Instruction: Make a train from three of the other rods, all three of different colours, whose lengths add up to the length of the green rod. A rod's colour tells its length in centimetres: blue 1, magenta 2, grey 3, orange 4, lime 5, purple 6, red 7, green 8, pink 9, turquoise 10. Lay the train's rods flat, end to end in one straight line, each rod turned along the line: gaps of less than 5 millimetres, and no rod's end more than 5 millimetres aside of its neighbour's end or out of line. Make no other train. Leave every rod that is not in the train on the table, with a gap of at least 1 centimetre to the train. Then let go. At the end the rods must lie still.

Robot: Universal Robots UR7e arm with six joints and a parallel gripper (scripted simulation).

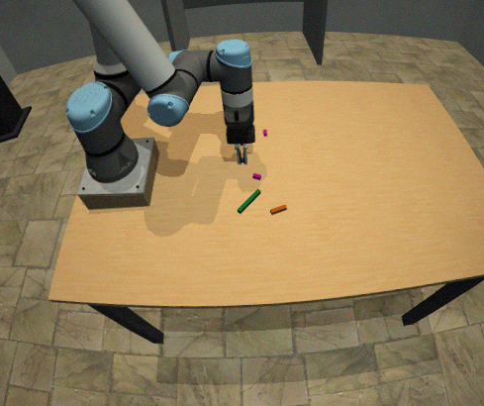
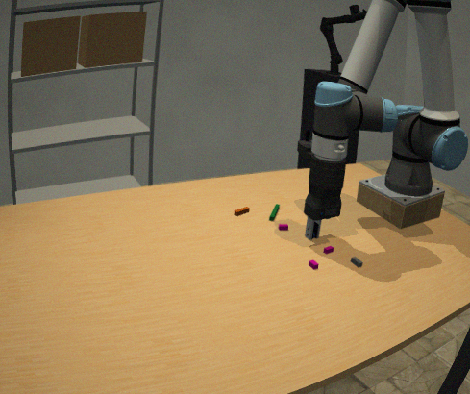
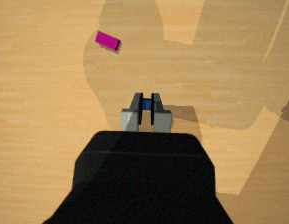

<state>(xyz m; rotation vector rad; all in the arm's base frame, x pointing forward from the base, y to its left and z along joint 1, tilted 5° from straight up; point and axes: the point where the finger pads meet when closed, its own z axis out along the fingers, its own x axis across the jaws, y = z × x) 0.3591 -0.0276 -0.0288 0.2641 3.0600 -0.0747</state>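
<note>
The blue rod lies 1 cm below my hand. The rest, counted from my hand: grey rod: 14 cm to the left, 1 cm below; then orange rod: 6 cm ahead, 18 cm to the right, 1 cm below; then green rod: 1 cm behind, 14 cm to the right, 1 cm below.
</note>
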